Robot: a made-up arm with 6 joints.
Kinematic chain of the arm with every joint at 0, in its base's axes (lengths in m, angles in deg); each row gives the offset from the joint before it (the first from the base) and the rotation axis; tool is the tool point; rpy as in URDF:
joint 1: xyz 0.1 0 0.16 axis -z
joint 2: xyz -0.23 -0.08 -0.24 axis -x
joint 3: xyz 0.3 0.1 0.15 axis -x
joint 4: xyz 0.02 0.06 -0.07 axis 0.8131 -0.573 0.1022
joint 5: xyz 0.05 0.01 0 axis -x
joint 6: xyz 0 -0.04 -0.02 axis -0.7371 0.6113 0.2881
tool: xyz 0 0.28 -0.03 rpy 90 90 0
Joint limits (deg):
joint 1: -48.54..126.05
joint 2: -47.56..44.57
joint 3: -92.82..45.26
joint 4: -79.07..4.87
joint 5: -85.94..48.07
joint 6: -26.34..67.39
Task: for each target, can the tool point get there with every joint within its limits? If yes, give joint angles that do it. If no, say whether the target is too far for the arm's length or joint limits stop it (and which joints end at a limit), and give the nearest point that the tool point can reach.
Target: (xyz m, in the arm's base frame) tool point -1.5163 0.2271 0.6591
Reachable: no: too far | nearest point -0.2932 0.0482 0.2702 | short by 1.296 m
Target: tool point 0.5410 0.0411 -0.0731
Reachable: yes | joints 63.49 31.96 -54.13 -71.82 -65.76 15.55
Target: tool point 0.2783 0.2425 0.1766
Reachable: yes | joints 31.61 -16.55 -29.46 -35.90 -45.92 47.08
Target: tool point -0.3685 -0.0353 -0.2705
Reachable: no: joint limits stop it (at a limit: joint 1, joint 2, joint 4, joint 6) | nearest point -0.1767 0.0729 -0.1997 | short by 0.231 m
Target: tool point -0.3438 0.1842 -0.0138
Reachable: no: joint limits stop it (at a limit: joint 1, joint 3, joint 4, joint 6) | nearest point -0.2387 0.1902 -0.0231 | short by 0.106 m
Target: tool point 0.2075 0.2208 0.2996
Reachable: yes | joints 19.60 -16.54 -57.66 -29.90 -31.50 42.07
